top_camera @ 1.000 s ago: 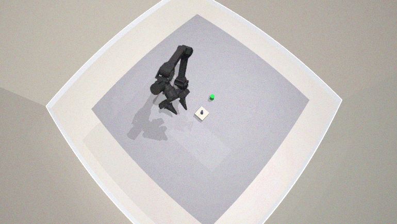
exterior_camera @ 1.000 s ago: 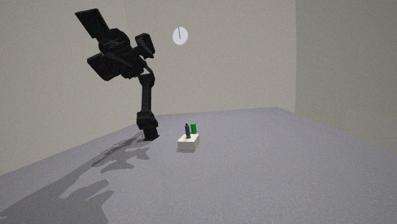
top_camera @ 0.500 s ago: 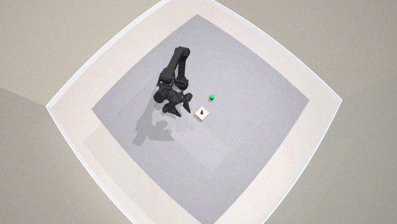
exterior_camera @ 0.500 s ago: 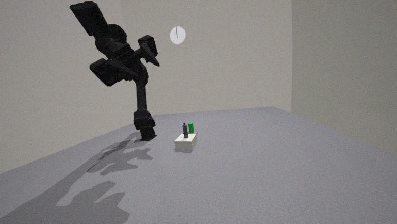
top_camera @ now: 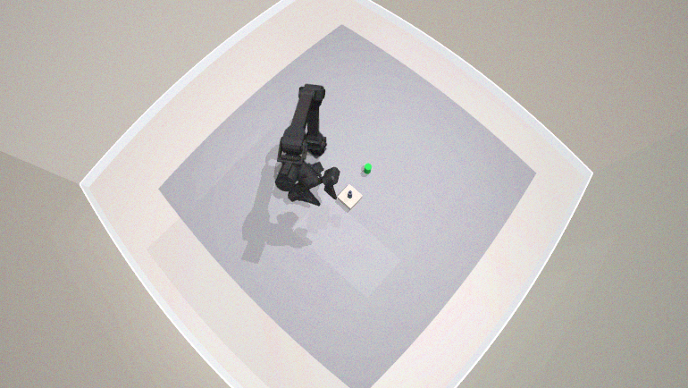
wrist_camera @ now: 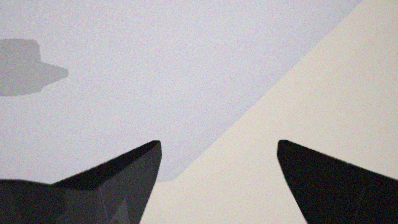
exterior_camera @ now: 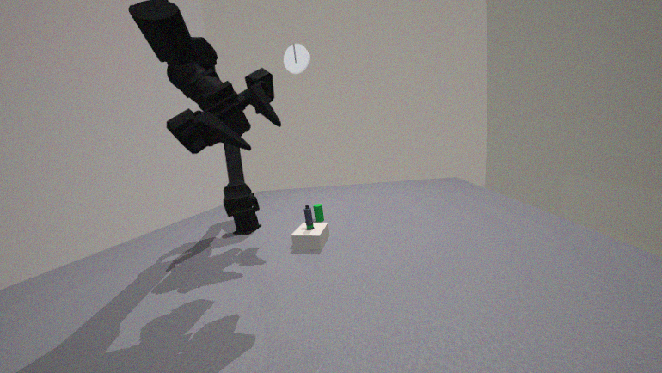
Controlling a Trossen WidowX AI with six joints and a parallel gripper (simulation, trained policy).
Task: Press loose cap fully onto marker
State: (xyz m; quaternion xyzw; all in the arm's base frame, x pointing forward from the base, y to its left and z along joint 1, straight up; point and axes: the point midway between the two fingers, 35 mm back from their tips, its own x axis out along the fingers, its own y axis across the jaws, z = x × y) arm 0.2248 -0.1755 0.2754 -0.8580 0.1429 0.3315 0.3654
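Now: gripper tip 2 cm past the green cap, 25 cm to the right of it and 23 cm above it. From my gripper tip the other things lie so: white holder block: 11 cm to the left, 23 cm below.
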